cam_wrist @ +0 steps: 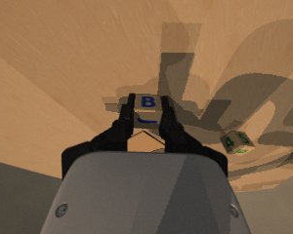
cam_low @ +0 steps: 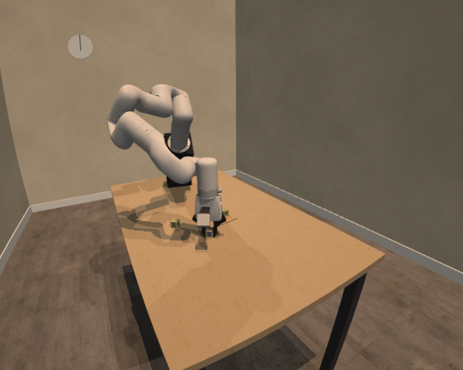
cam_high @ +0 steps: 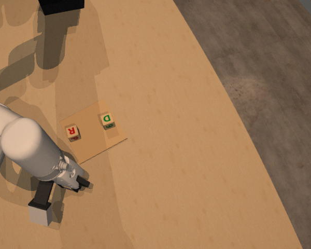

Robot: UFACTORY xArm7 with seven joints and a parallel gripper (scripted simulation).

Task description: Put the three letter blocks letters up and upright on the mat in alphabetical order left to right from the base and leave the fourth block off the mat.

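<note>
My hand is 14 cm past the tan mat, 6 cm to the right of it and 2 cm above it. From my hand the other things lie so: green D block (15 cm behind, 11 cm to the left).
</note>
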